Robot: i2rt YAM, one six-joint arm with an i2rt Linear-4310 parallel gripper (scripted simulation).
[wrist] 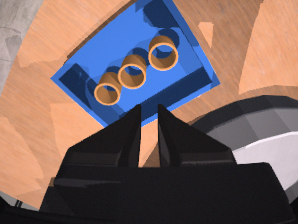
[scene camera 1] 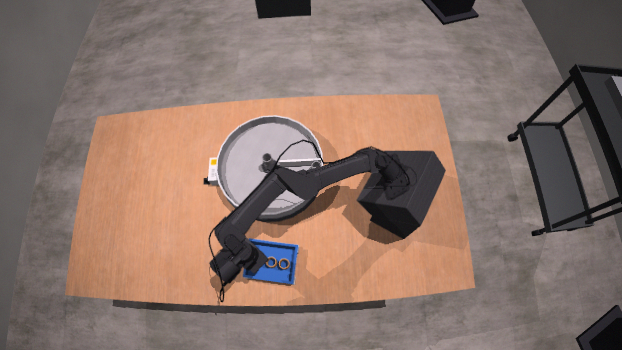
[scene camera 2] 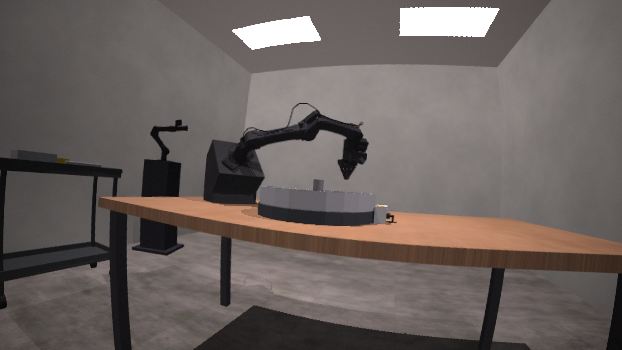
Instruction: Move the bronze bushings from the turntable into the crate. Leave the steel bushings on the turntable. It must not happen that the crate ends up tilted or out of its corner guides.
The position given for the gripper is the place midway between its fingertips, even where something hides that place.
Observation:
In view: the gripper [wrist: 149, 111] and a blue crate [wrist: 192, 75].

